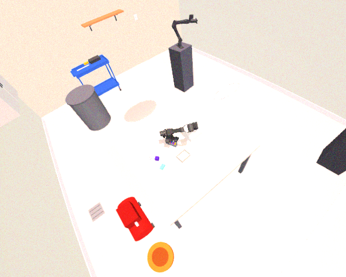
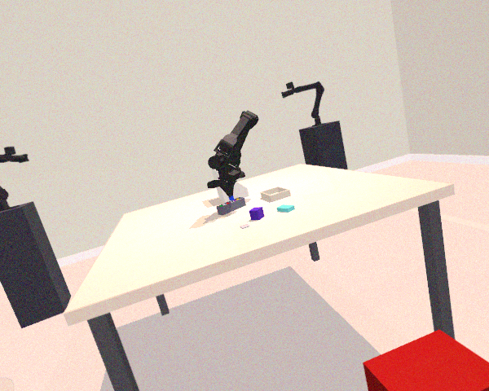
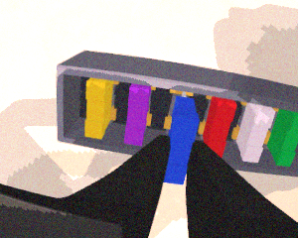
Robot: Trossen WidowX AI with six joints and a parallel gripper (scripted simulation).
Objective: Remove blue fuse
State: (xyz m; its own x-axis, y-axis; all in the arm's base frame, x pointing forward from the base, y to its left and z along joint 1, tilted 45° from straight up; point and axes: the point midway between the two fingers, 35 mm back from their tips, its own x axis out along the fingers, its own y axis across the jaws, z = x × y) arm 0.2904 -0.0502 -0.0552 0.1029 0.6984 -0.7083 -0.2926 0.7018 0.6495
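The purple fuse is 4 cm below my gripper tip, 2 cm to the left of it and 1 cm behind it. From my gripper tip the other things lie so: yellow fuse 4 cm to the left, 4 cm below, 1 cm behind; then red fuse 4 cm below, 2 cm to the right, 1 cm ahead; then blue fuse 1 cm below.
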